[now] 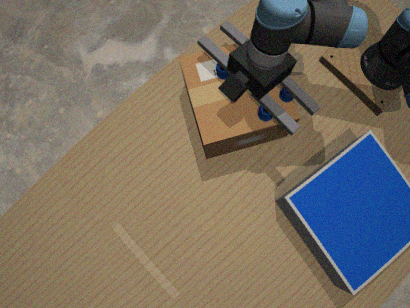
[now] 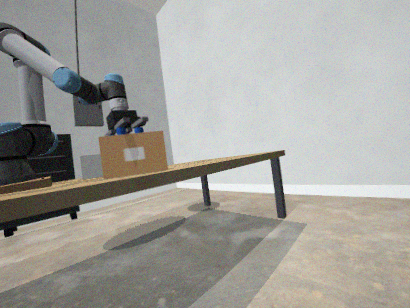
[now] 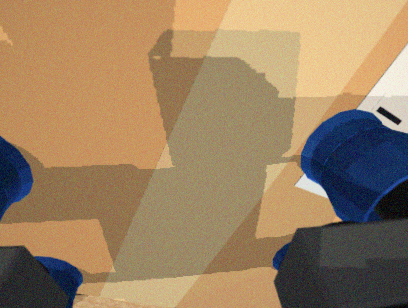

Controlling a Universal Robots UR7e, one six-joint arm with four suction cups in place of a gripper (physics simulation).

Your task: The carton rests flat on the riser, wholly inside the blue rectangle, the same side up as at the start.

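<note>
The brown carton (image 1: 210,128) (image 2: 112,159) (image 3: 96,91) has a white label on top and on one side. It is at the back of the wooden table (image 1: 142,183) (image 2: 222,163); I cannot tell whether it rests on the table or is a little above it. My suction gripper (image 1: 254,88) (image 2: 128,129) sits on its top with the blue cups (image 3: 337,165) pressed against the cardboard, holding it. The blue rectangle (image 1: 326,208) with a white border is on the grey riser (image 1: 295,220) at the right, apart from the carton.
A brown board (image 1: 344,67) lies at the upper right edge of the table. A pale strip (image 1: 146,260) is marked on the table at the lower left. A dark cabinet (image 2: 60,159) stands behind the table, near the arm's base.
</note>
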